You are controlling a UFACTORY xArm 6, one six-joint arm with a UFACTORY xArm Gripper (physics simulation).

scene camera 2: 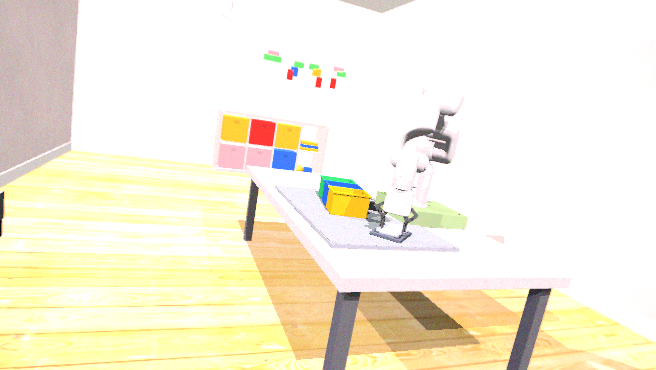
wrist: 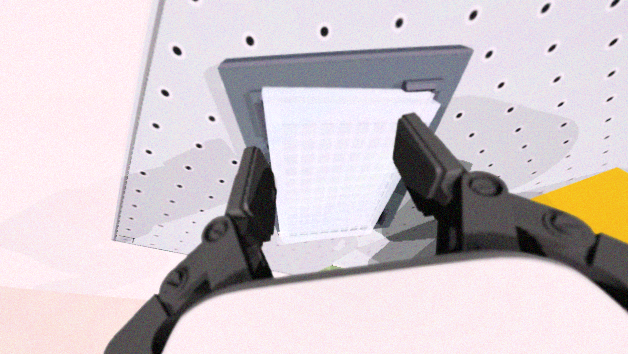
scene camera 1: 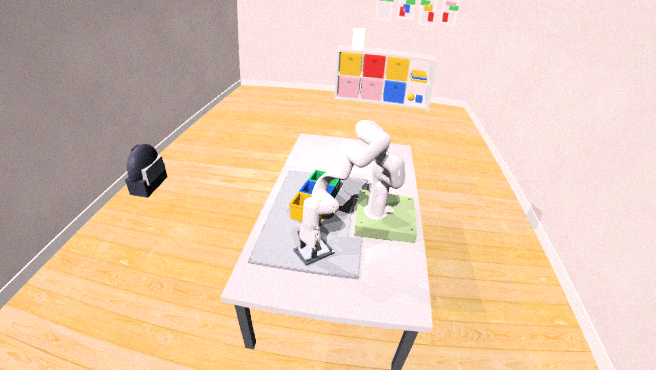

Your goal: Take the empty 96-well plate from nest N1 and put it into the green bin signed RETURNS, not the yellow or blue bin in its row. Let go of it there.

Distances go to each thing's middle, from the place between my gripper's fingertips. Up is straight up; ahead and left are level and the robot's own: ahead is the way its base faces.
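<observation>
With the white 96-well plate (wrist: pixel 331 149) as my reference, my hand is 20 mm to the left of it and 30 mm past it. The dark grey nest (wrist: pixel 386 68) is 20 mm below my hand, and it is also 30 mm behind my hand and 30 mm to the right of it.
</observation>
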